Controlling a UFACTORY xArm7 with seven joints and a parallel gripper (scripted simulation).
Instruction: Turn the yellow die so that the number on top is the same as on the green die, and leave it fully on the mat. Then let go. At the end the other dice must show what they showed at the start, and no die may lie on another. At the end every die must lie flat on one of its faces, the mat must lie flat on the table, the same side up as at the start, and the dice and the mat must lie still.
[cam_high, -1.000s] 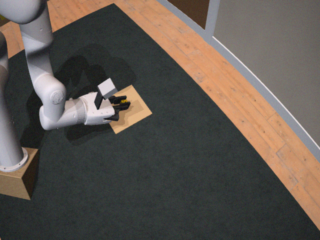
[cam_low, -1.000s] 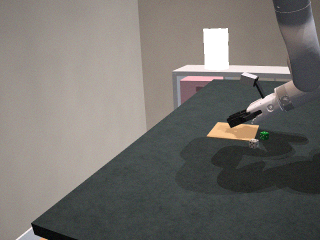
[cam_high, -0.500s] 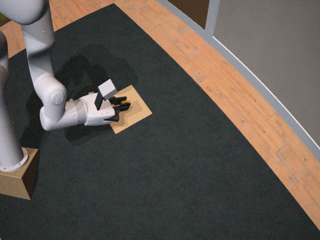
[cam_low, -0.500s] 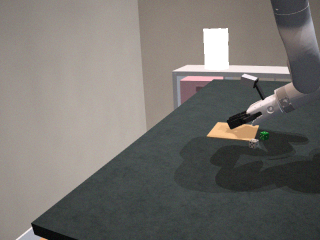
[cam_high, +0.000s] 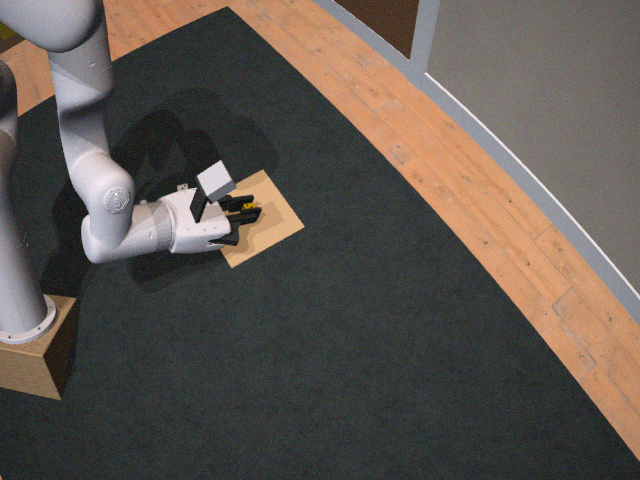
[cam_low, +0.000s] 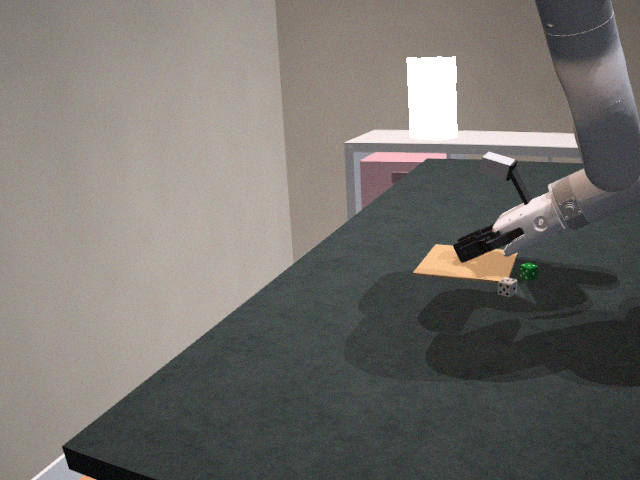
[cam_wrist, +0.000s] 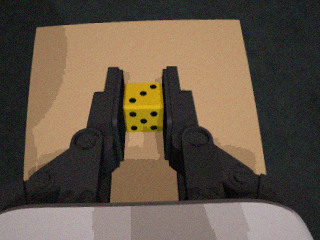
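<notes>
The yellow die lies 1 cm ahead of my hand and 1 cm below it. The rest, counted from my hand: white die (8 cm behind, 10 cm to the left, 2 cm below); green die (10 cm behind, 3 cm to the left, 2 cm below); tan mat (3 cm below).
</notes>
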